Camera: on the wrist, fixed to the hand. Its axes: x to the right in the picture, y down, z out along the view.
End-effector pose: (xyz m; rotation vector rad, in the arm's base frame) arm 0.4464 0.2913 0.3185 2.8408 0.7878 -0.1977
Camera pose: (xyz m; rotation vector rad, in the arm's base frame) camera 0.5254 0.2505 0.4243 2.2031 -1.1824 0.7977
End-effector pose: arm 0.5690 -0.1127 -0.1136 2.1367 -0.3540 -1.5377
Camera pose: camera 0.6790 -0.1800 -0.0640 1.1126 -0.9600 -0.1369
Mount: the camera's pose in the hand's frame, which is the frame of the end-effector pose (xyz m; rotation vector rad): 0.0282 0.0906 -0.1004 -0.4922 0.5121 1.5282
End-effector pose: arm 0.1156 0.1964 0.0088 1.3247 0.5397 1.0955
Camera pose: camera 0.0143 0.2594 0.0786 0.8529 -0.5615 2.6222
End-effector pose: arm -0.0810 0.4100 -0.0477 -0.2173 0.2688 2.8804
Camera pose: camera -0.1182 0.3098 -0.1352 0.5439 0.1747 -1.6994
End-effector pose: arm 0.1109 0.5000 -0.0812 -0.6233 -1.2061 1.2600
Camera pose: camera 0.1655 0.5746 -0.1839 -2.3341 -0.4355 1.7652
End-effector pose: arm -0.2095 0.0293 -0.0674 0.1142 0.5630 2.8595
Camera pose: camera -0.2673 -0.0824 -0.1245 0.2063 0.1968 -1.7822
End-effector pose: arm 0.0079 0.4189 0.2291 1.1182 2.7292 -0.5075
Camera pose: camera 0.0506 0.5340 0.2924 2.7155 1.2472 0.6762
